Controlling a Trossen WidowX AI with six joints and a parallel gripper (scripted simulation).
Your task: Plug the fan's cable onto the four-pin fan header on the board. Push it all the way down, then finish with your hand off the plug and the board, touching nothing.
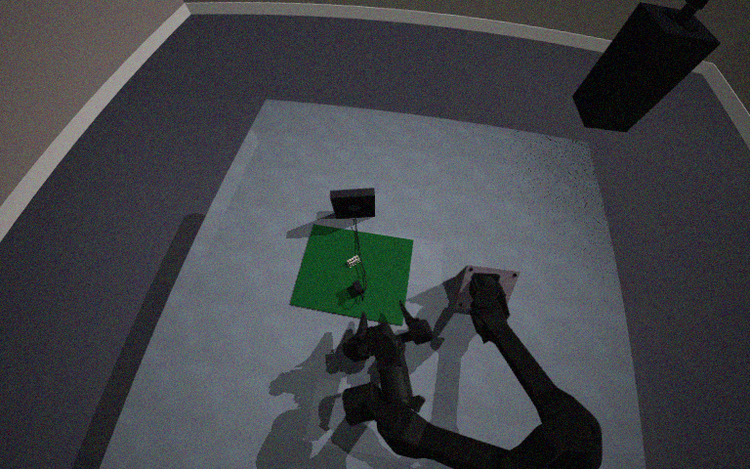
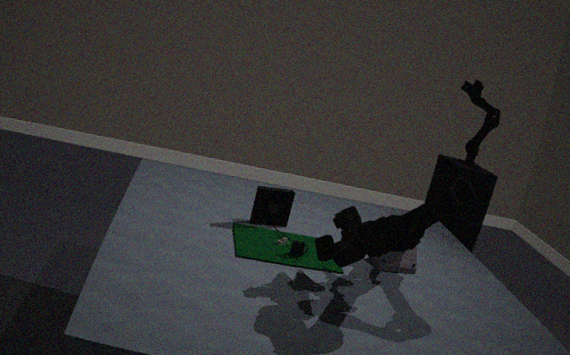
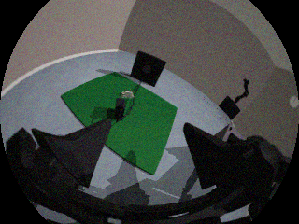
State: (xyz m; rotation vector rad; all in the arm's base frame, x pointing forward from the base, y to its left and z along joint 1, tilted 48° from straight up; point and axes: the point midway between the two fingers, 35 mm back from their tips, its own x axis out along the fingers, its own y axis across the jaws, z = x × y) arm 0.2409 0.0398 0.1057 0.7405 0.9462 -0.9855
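Right now my gripper tip is 80 mm short of the green board, 100 mm to the left of it and 100 mm above it. The rest, counted from my gripper tip: pale four-pin header 90 mm ahead, 130 mm to the right, 90 mm below; then black fan 100 mm ahead, 270 mm to the right, 30 mm below.
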